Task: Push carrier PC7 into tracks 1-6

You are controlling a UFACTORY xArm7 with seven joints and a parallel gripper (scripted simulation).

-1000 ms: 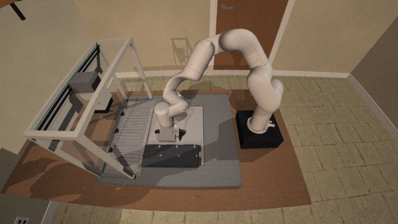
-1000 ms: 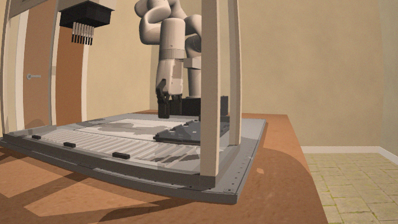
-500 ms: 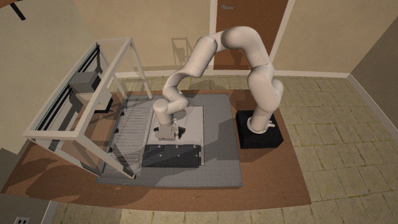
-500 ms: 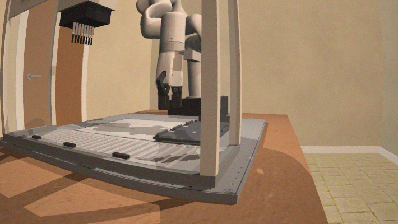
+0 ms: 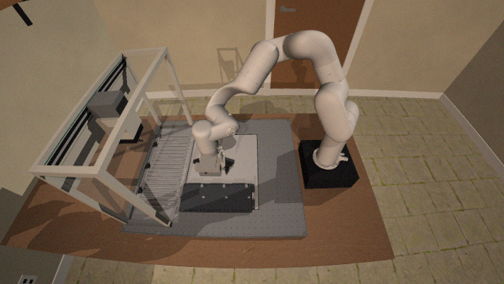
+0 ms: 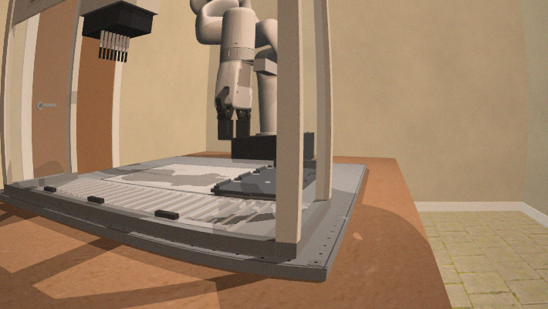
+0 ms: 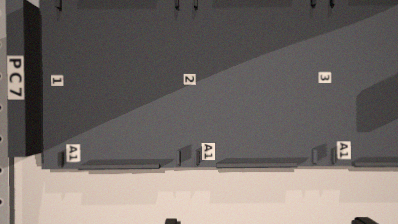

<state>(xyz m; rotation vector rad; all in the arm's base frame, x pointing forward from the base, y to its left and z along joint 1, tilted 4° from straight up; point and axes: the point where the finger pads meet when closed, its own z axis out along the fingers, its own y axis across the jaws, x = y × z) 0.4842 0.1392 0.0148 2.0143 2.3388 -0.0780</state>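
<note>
My hand is 9 cm to the right of the carrier PC7, 8 cm above it and 1 cm past it.
</note>
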